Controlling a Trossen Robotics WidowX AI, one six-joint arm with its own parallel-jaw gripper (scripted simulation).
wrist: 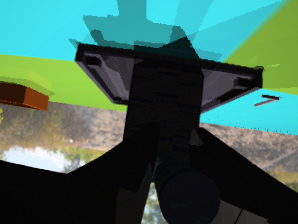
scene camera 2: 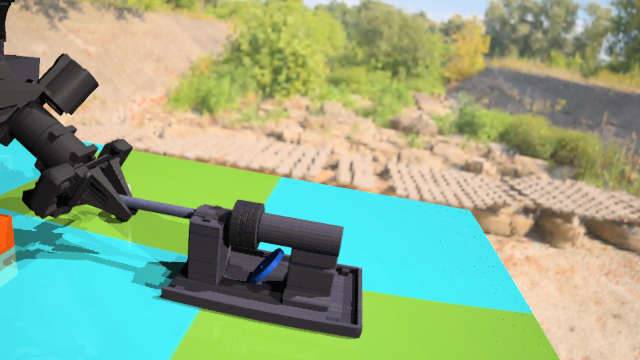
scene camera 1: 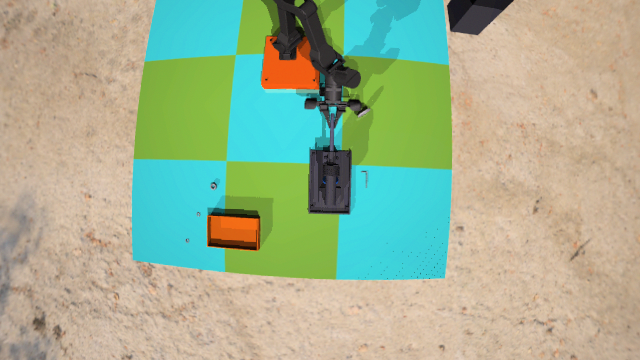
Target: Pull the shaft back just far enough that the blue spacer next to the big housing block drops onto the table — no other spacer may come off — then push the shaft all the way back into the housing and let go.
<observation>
The pictures show: my gripper and a shaft.
My gripper shows as well in the wrist view and in scene camera 1.
</observation>
